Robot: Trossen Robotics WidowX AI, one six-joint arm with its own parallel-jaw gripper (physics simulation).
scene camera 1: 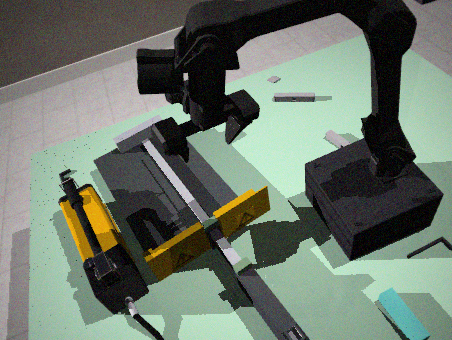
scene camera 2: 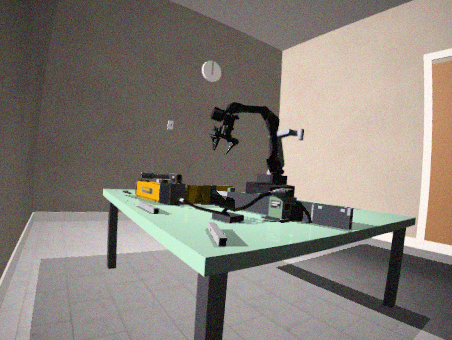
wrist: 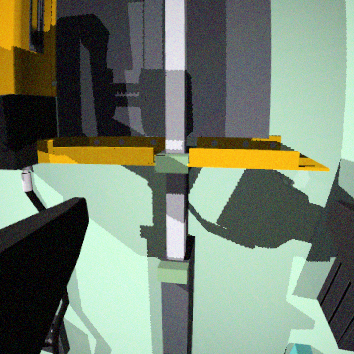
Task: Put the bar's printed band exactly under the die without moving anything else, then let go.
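Pixels of known places: gripper, fingertip midpoint: (scene camera 1: 207,151) (scene camera 2: 219,152) (wrist: 210,211); arm's base, origin of the base link: (scene camera 1: 387,167) (scene camera 2: 275,183).
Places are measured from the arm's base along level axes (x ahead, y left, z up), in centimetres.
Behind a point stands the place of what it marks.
Note:
A long light-grey bar (scene camera 1: 172,176) @[x 45.6, y -22.1, z -4.9 cm] (wrist: 175,105) @[x 41.5, y -8.8, z -5.0 cm] lies in the dark rail and passes through the gap in the yellow guard (scene camera 1: 240,210) @[x 32.4, y -5.3, z -5.2 cm] (wrist: 240,157) @[x 33.6, y -6.0, z -2.7 cm]. A dark stretch crosses the bar just in front of the guard; I cannot tell whether it is the printed band or shadow. A green piece (scene camera 1: 209,223) @[x 40.0, y -2.8, z -2.7 cm] (wrist: 171,163) @[x 39.8, y -3.3, z -2.7 cm] sits in the gap. Another green block (scene camera 1: 242,264) @[x 36.1, y 9.1, z -2.7 cm] (wrist: 173,272) @[x 36.1, y 8.5, z -2.7 cm] is at the bar's near end. I cannot identify the die for certain. My gripper (scene camera 1: 207,150) @[x 35.9, y -6.1, z 15.0 cm] (scene camera 2: 222,151) @[x 35.9, y -6.1, z 15.0 cm] is open and empty, raised above the machine and apart from the bar.
A yellow-and-black pump (scene camera 1: 95,220) @[x 65.6, y -14.7, z -3.6 cm] (scene camera 2: 149,191) @[x 71.0, y -11.2, z -7.7 cm] with a hose stands beside the machine. A green box (scene camera 2: 280,207) @[x 35.1, y 43.4, z -6.9 cm], grey bars (scene camera 2: 217,233) (scene camera 1: 294,97) and a teal block (scene camera 1: 402,314) @[x 11.0, y 25.8, z -9.2 cm] are on the table. The arm's black base (scene camera 1: 375,200) @[x 6.3, y 6.2, z -0.7 cm] stands right of the guard.

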